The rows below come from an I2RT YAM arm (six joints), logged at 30 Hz.
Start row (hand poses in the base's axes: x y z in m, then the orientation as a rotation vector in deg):
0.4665 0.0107 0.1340 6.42 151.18 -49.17
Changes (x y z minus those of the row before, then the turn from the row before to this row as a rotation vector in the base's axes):
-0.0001 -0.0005 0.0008 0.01 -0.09 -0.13
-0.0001 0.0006 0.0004 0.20 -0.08 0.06
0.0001 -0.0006 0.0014 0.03 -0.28 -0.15
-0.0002 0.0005 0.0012 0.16 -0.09 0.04
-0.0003 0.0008 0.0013 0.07 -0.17 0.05
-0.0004 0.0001 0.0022 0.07 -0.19 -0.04
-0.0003 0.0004 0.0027 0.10 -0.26 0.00
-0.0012 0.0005 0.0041 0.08 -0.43 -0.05
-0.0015 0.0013 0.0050 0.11 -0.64 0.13
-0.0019 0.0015 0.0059 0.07 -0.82 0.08
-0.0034 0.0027 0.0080 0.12 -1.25 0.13
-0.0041 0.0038 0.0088 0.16 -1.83 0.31
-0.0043 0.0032 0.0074 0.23 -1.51 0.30
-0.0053 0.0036 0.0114 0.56 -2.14 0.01
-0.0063 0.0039 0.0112 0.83 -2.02 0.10
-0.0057 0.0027 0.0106 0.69 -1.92 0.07
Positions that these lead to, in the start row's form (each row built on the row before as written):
0.4664 0.0102 0.1348 6.63 151.12 -49.17
0.4663 0.0108 0.1352 6.63 151.13 -48.87
0.4664 0.0102 0.1366 6.95 150.91 -48.80
0.4662 0.0107 0.1378 6.97 150.89 -48.55
0.4659 0.0115 0.1391 6.99 150.76 -48.40
0.4655 0.0116 0.1413 7.14 150.62 -48.27
0.4652 0.0120 0.1440 7.27 150.42 -48.07
0.4640 0.0125 0.1481 7.52 150.06 -47.86
0.4625 0.0138 0.1531 7.62 149.49 -47.50
0.4606 0.0153 0.1590 7.85 148.75 -47.16
0.4572 0.0180 0.1670 8.18 147.62 -46.62
0.4531 0.0218 0.1758 8.50 145.94 -45.81
0.4488 0.0250 0.1832 8.74 144.59 -45.00
0.4435 0.0286 0.1946 9.67 142.81 -43.73
0.4372 0.0325 0.2058 10.52 141.24 -42.14
0.4315 0.0352 0.2164 11.31 139.70 -40.77

